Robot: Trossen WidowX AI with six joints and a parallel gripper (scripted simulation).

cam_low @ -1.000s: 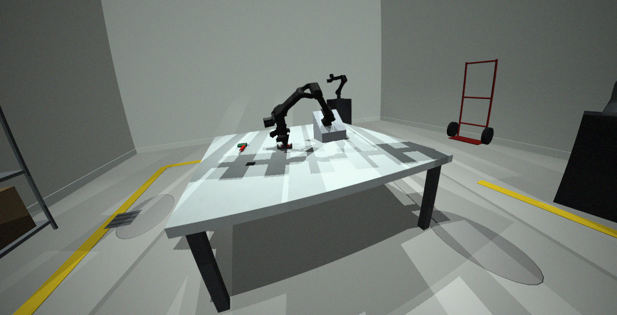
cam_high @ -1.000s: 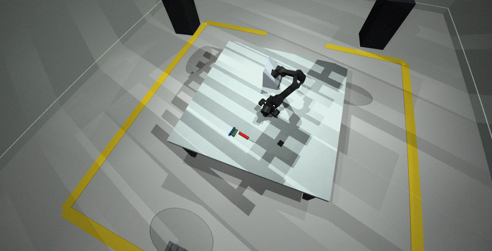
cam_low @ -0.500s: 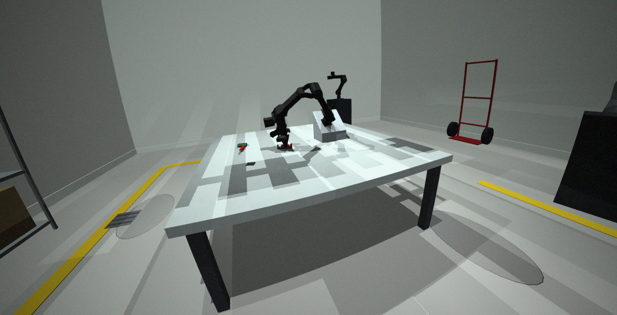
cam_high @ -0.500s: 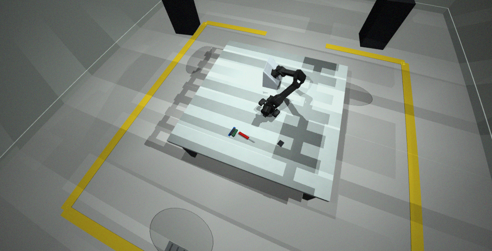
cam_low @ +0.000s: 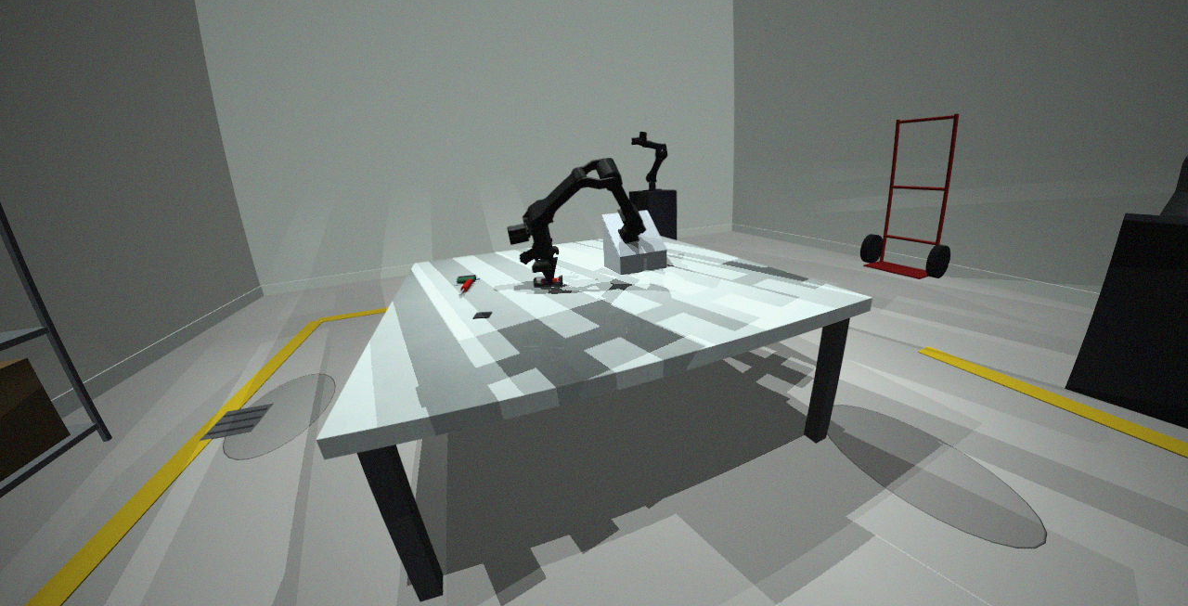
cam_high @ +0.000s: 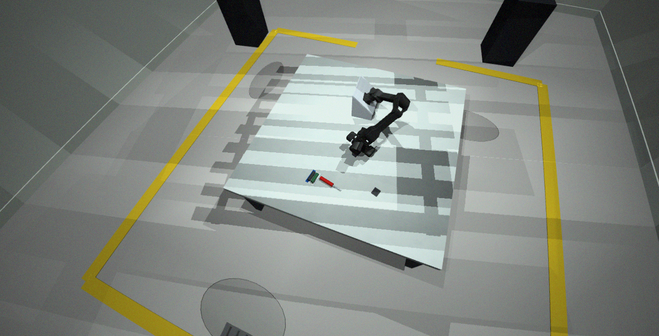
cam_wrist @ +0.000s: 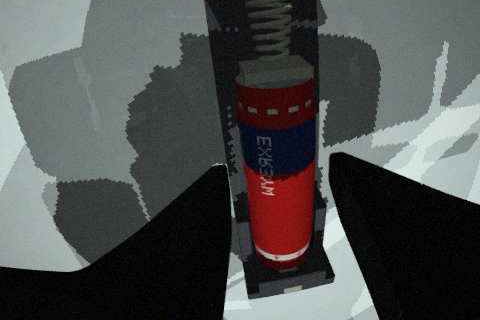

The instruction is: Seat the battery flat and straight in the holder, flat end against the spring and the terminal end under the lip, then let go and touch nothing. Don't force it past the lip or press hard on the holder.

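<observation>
My gripper tip is now right at the battery. Round my gripper tip: red-handled screwdriver (280 mm ahead, 110 mm to the right).
</observation>
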